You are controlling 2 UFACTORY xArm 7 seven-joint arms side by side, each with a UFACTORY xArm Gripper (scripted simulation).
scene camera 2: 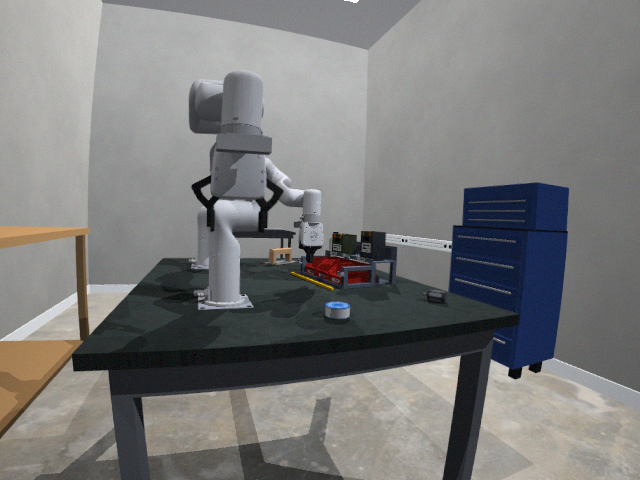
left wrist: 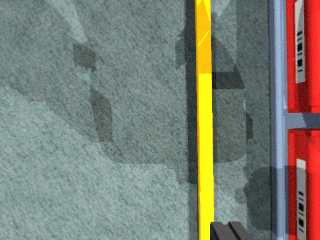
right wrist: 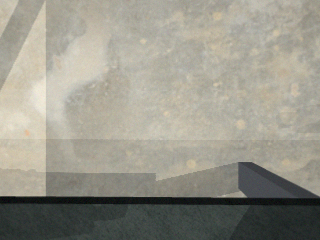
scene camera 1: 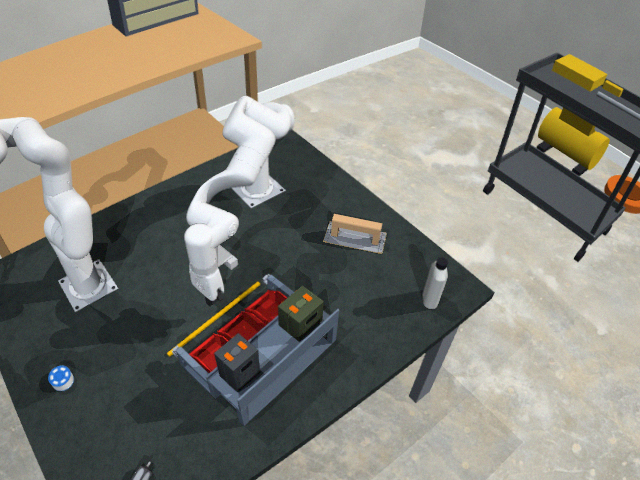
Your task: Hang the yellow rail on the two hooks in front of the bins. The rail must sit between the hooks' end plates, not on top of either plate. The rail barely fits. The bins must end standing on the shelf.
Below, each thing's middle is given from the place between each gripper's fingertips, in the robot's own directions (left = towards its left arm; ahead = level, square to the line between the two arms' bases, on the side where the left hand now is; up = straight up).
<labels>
My left gripper (scene camera 1: pixel 212 302) is now 180 mm short of the grey-blue shelf (scene camera 1: pixel 273 343), 20 mm to the right of it and 30 mm above it.
The grey-blue shelf lies 680 mm to the left of my right hand (scene camera 2: pixel 237 231), 590 mm ahead of it and 180 mm below it.
</labels>
